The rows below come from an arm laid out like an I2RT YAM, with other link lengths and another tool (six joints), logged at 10 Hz.
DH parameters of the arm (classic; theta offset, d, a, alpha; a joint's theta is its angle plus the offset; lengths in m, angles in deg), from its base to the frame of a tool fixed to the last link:
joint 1: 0 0.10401 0.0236 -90
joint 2: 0 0 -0.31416 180
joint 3: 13.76 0 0.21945 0
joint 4: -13.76 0.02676 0.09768 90
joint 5: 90 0.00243 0 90
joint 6: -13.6 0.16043 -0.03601 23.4
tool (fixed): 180 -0.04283 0 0
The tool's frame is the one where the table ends.
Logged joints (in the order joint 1, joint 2, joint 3, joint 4, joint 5, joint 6), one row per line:
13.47, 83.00, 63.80, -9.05, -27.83, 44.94
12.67, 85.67, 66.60, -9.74, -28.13, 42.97
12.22, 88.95, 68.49, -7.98, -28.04, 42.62
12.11, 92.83, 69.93, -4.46, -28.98, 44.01
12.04, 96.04, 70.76, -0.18, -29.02, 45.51
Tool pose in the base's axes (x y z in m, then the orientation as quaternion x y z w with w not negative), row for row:
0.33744, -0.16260, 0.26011, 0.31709, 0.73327, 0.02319, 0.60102
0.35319, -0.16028, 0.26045, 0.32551, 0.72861, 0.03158, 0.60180
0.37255, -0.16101, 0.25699, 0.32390, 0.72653, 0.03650, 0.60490
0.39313, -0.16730, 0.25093, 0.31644, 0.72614, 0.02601, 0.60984
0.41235, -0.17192, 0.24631, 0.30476, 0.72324, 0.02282, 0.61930
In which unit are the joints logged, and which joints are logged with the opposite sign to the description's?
The joints are logged in degrees. Opposite sign: joint 1, joint 5, joint 6.
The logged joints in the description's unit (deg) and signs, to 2 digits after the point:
-13.47, 83.00, 63.80, -9.05, 27.83, -44.94
-12.67, 85.67, 66.60, -9.74, 28.13, -42.97
-12.22, 88.95, 68.49, -7.98, 28.04, -42.62
-12.11, 92.83, 69.93, -4.46, 28.98, -44.01
-12.04, 96.04, 70.76, -0.18, 29.02, -45.51

